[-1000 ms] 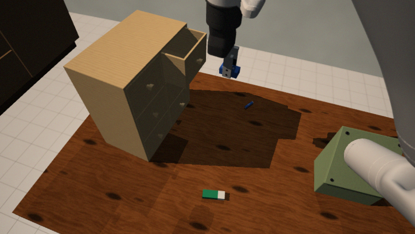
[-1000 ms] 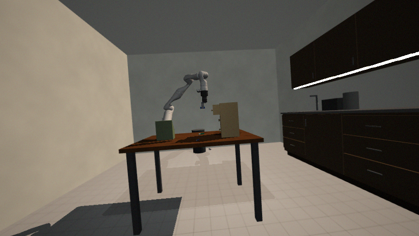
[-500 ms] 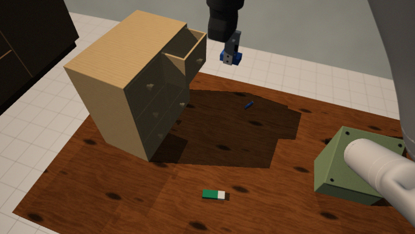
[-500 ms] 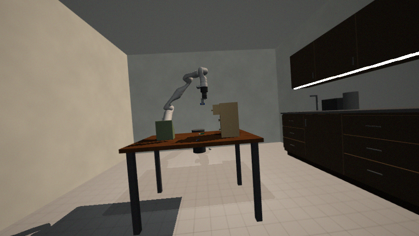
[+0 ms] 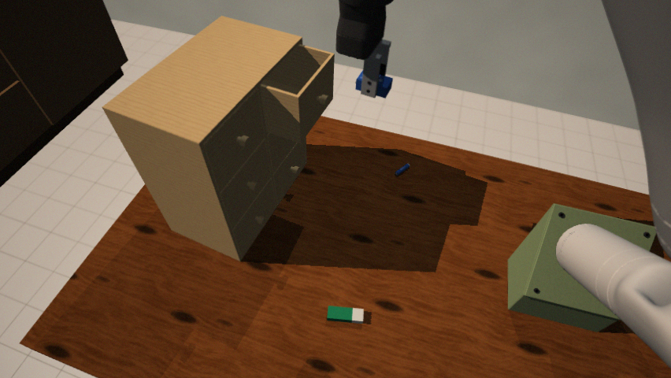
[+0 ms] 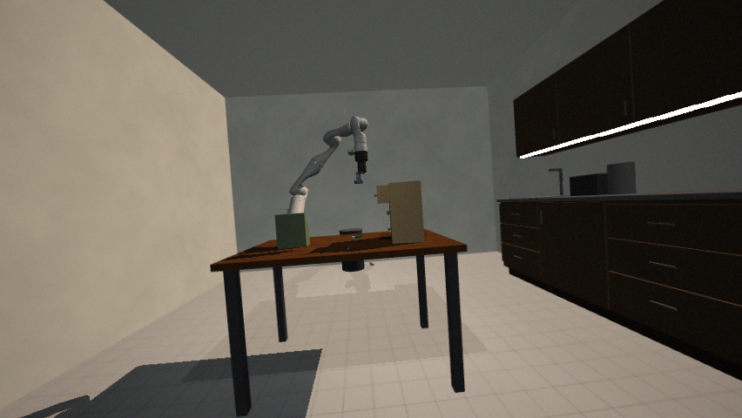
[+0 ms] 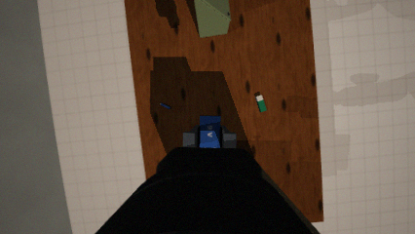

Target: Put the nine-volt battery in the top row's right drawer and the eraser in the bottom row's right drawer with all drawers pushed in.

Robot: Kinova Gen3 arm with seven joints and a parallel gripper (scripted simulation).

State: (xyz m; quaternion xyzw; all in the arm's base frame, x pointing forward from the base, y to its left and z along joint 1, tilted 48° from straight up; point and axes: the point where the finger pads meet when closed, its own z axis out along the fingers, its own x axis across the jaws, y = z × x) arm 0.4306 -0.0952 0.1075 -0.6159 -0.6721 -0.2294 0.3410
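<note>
My hand is 1 cm short of the nine-volt battery and 1 cm above it. Also, from my hand: eraser: 7 cm behind, 20 cm to the left, 36 cm below; small blue stick: 5 cm behind, 19 cm to the right, 36 cm below.
</note>
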